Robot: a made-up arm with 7 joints.
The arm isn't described. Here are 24 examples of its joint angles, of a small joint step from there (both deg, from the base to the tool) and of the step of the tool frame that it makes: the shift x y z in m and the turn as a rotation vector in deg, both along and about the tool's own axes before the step.
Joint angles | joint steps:
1: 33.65 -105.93 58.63 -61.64 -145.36 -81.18 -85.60 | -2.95 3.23 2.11 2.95 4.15 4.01 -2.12
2: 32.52 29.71 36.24 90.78 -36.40 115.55 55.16 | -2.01 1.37 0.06 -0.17 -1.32 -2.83 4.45
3: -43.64 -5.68 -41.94 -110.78 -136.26 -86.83 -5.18 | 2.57 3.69 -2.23 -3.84 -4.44 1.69 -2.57
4: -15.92 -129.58 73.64 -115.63 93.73 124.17 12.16 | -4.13 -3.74 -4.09 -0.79 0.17 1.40 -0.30
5: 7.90 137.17 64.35 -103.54 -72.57 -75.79 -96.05 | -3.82 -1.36 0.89 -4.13 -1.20 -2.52 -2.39
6: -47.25 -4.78 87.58 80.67 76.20 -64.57 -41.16 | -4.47 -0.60 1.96 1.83 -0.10 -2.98 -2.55
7: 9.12 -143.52 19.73 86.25 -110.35 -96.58 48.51 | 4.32 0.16 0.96 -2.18 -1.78 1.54 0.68
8: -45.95 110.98 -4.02 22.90 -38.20 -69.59 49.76 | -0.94 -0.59 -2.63 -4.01 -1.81 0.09 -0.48
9: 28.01 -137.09 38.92 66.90 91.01 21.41 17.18 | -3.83 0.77 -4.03 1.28 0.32 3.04 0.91
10: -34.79 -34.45 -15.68 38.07 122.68 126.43 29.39 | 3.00 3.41 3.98 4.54 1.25 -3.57 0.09
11: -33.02 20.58 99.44 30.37 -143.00 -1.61 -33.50 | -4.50 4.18 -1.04 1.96 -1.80 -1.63 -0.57
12: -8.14 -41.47 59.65 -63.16 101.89 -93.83 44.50 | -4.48 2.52 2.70 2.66 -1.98 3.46 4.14
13: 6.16 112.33 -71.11 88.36 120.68 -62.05 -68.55 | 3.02 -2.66 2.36 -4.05 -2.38 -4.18 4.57
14: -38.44 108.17 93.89 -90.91 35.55 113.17 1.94 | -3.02 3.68 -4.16 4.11 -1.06 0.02 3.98
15: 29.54 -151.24 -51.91 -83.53 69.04 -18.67 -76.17 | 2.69 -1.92 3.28 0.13 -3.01 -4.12 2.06
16: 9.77 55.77 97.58 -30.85 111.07 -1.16 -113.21 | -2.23 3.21 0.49 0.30 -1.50 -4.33 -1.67
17: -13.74 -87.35 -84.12 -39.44 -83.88 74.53 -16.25 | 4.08 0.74 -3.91 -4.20 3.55 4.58 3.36
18: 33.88 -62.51 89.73 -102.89 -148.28 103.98 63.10 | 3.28 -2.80 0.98 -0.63 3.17 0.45 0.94
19: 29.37 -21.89 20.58 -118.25 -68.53 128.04 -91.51 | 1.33 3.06 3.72 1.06 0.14 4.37 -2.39
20: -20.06 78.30 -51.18 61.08 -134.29 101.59 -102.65 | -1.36 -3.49 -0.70 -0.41 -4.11 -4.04 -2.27
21: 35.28 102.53 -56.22 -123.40 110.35 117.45 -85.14 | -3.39 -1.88 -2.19 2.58 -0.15 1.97 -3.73
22: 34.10 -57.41 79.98 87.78 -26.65 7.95 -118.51 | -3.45 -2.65 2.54 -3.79 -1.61 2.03 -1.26
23: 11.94 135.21 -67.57 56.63 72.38 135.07 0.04 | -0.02 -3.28 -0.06 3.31 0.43 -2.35 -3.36
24: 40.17 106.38 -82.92 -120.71 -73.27 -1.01 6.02 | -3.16 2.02 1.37 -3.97 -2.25 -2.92 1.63
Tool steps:
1: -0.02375 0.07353 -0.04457 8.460 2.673 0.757
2: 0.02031 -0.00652 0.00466 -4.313 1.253 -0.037
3: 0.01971 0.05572 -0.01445 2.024 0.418 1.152
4: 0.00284 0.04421 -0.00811 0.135 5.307 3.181
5: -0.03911 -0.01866 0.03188 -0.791 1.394 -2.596
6: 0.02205 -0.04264 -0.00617 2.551 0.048 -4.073
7: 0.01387 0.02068 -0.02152 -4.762 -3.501 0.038
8: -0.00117 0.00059 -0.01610 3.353 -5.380 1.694
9: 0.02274 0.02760 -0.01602 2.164 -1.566 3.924
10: 0.01360 -0.01352 0.02251 -4.381 -0.356 7.751
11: -0.04593 -0.03595 -0.05012 0.830 3.134 -2.876
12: -0.00807 0.03240 0.05479 -7.367 -4.178 5.716
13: 0.03914 -0.05726 0.03399 -8.154 -6.378 -3.544
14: 0.01448 -0.02297 0.04000 -5.571 -2.268 -0.017
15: -0.00298 -0.00794 0.00031 1.937 -1.734 -3.680
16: 0.03686 0.05205 0.02824 4.247 -5.248 3.462
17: 0.00014 -0.02141 -0.02313 -9.757 6.314 6.394
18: -0.01001 0.01421 -0.00186 0.318 3.029 -1.464
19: -0.01969 0.02229 0.03888 -1.456 0.176 3.272
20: 0.04468 0.03086 0.00329 4.644 -5.009 2.564
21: -0.01649 0.01333 -0.00974 7.611 3.451 1.589
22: -0.05739 0.08215 -0.02561 5.803 4.437 0.054
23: -0.02573 0.00617 -0.02293 4.958 2.279 0.093
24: 0.02090 -0.01348 0.00031 -0.310 0.329 -2.618
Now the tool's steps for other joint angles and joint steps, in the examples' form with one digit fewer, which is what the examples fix.
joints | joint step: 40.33 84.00 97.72 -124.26 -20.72 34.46 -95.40 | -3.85 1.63 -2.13 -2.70 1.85 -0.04 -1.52
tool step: -0.0313 -0.0216 -0.0288 -3.53 4.21 2.44
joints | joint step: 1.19 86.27 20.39 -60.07 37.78 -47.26 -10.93 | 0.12 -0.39 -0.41 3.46 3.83 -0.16 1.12
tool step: 0.0128 -0.0096 0.0000 -5.35 -1.02 0.38
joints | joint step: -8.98 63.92 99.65 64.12 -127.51 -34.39 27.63 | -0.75 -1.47 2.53 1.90 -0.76 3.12 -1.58
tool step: 0.0143 0.0240 0.0315 5.53 -3.67 1.19
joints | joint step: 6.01 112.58 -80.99 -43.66 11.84 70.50 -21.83 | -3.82 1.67 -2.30 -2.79 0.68 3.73 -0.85
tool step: 0.0013 0.0068 0.0210 -0.33 -0.63 1.21
